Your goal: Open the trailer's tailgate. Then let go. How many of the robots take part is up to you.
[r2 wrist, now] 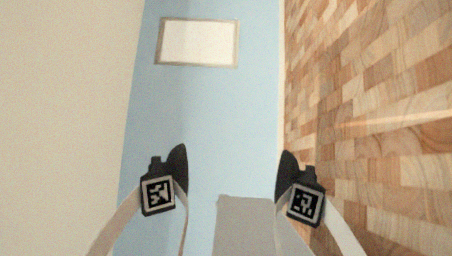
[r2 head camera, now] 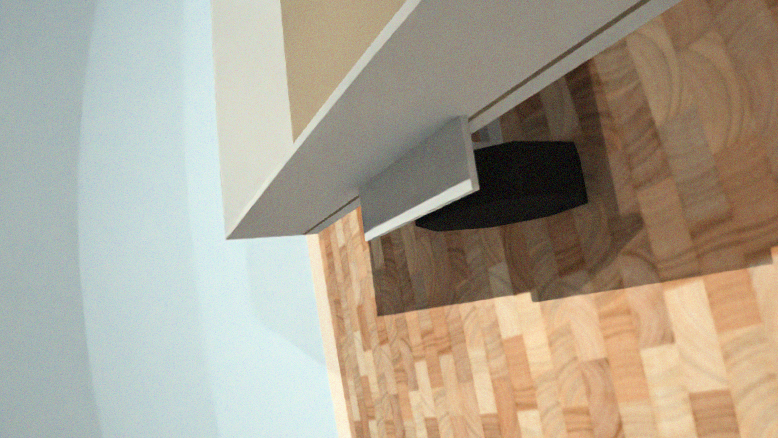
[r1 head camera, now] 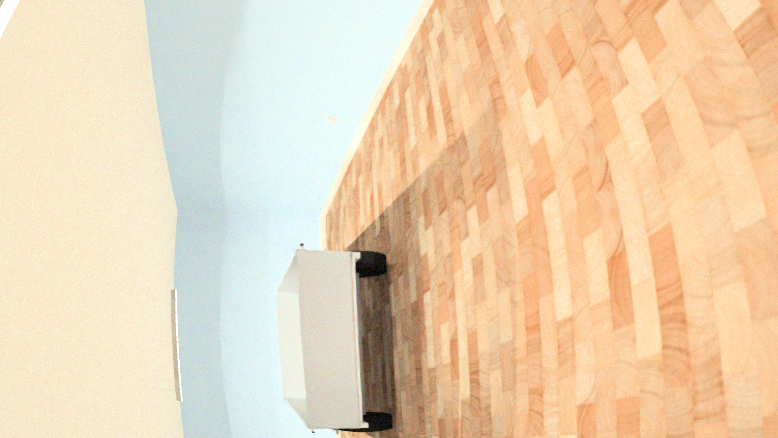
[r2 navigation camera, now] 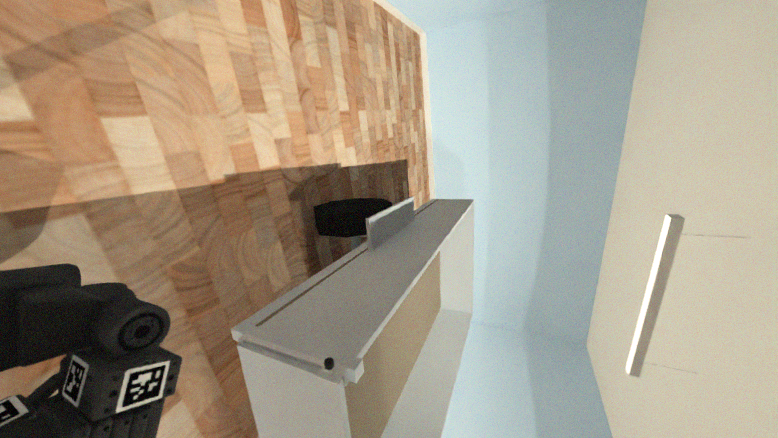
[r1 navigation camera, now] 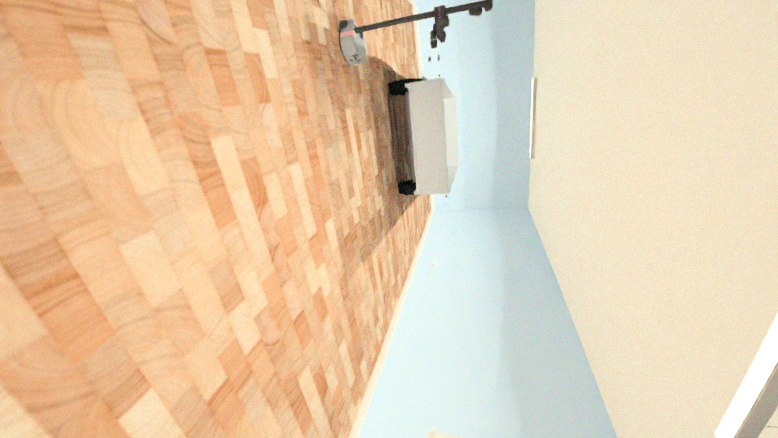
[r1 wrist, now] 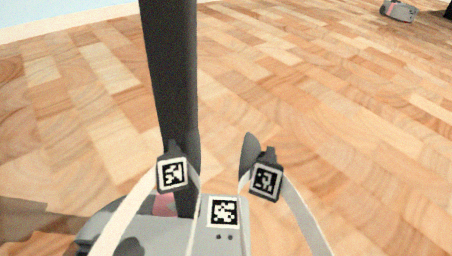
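Observation:
The white trailer (r1 head camera: 329,337) (r1 navigation camera: 427,136) stands by the far wall in the r1 views. In the r2 views its end panel (r2 head camera: 381,108) (r2 navigation camera: 348,304), seemingly the tailgate, stands upright. A grey ledge (r2 head camera: 419,174) (r2 navigation camera: 391,223) sticks out low on it, and a dark knob (r2 navigation camera: 328,363) sits at the near top corner. r2's gripper (r2 wrist: 231,172) (r1 navigation camera: 433,57) is open. A grey part of the trailer (r2 wrist: 245,225) shows beyond and between its fingers, apart from them. r1's gripper (r1 wrist: 220,157) is open and empty above r1's own base, far from the trailer.
Robot r2's base (r1 navigation camera: 353,46) stands near one end of the trailer; it also shows far off in the r1 wrist view (r1 wrist: 398,11). A black wheel (r2 head camera: 511,184) (r2 navigation camera: 348,217) is under the trailer's end. r1's dark mast (r1 wrist: 172,75) rises beside its gripper. Blue walls bound the room.

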